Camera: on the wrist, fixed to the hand. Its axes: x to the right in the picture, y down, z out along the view.
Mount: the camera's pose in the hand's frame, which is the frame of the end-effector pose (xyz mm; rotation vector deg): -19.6 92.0 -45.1 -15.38 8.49 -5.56
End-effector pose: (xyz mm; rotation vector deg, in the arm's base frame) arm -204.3 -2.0 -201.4 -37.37 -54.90 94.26
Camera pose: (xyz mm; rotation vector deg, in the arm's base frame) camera -210.1 -18.5 -304.2 -50.53 -62.68 78.77
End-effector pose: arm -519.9 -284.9 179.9 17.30 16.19 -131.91
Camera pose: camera -433.5 -319.9 133.1 18.79 39.40 -132.07
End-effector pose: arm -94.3 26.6 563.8 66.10 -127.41 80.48
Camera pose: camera -157.9 94.0 515.9 58.22 -122.70 61.70
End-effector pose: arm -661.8 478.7 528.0 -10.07 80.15 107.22
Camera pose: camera -722.6 421.5 590.5 -29.56 69.11 114.10
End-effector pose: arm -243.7 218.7 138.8 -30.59 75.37 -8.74
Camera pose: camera -309.0 293.7 107.3 -47.44 83.93 -5.56
